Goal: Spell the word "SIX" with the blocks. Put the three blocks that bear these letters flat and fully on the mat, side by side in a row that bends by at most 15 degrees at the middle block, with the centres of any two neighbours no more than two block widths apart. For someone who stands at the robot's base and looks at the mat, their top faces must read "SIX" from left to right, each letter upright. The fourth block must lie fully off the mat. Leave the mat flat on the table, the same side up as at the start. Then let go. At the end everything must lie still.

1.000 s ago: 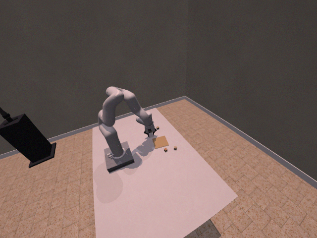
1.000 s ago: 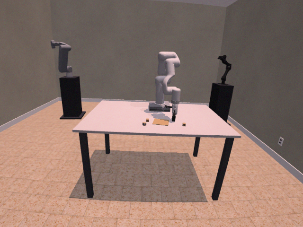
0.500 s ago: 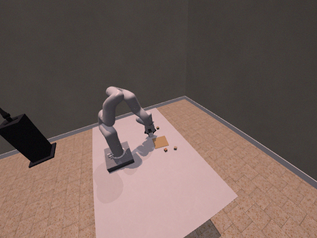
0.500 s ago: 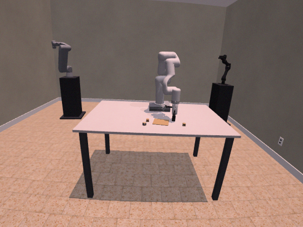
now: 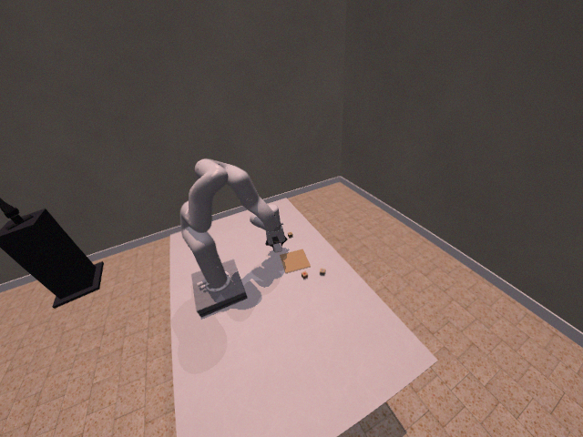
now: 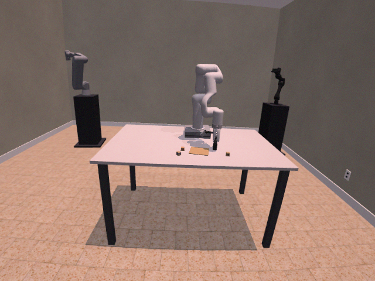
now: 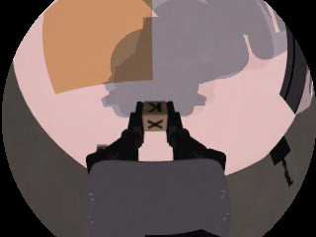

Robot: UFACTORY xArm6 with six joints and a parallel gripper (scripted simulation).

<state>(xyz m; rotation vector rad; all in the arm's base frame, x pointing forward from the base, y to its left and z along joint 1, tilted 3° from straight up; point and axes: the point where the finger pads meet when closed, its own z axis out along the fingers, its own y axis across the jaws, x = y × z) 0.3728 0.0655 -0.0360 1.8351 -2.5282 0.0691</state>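
Right now my hand is 13 cm to the left of the tan mat, 4 cm short of it and 2 cm above it.
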